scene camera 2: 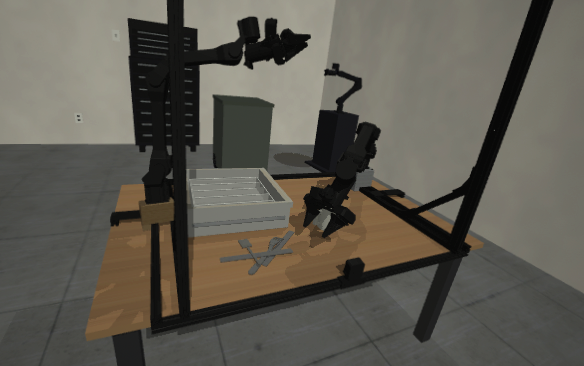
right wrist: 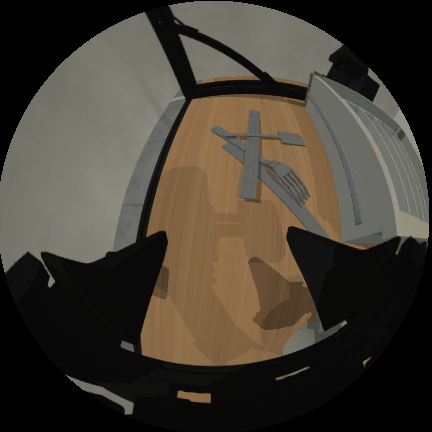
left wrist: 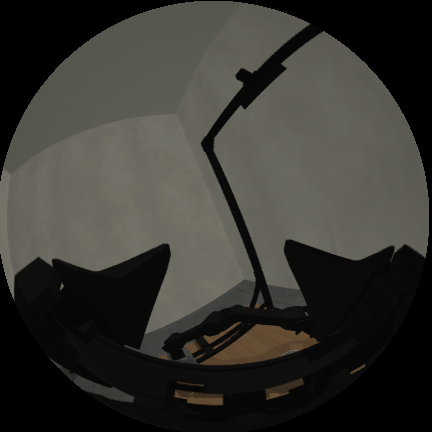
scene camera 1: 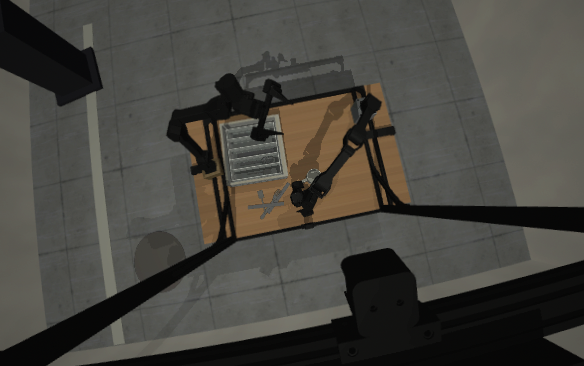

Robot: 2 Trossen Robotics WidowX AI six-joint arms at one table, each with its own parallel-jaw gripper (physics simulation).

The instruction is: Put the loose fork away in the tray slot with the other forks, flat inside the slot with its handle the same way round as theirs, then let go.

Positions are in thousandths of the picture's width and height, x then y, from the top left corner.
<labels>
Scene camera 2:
left gripper: 530, 111
right gripper: 537, 633
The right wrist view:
right gripper: 529, 545
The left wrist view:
left gripper: 529, 575
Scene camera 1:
left gripper: 494, 327
cutlery tray: 420, 395
</labels>
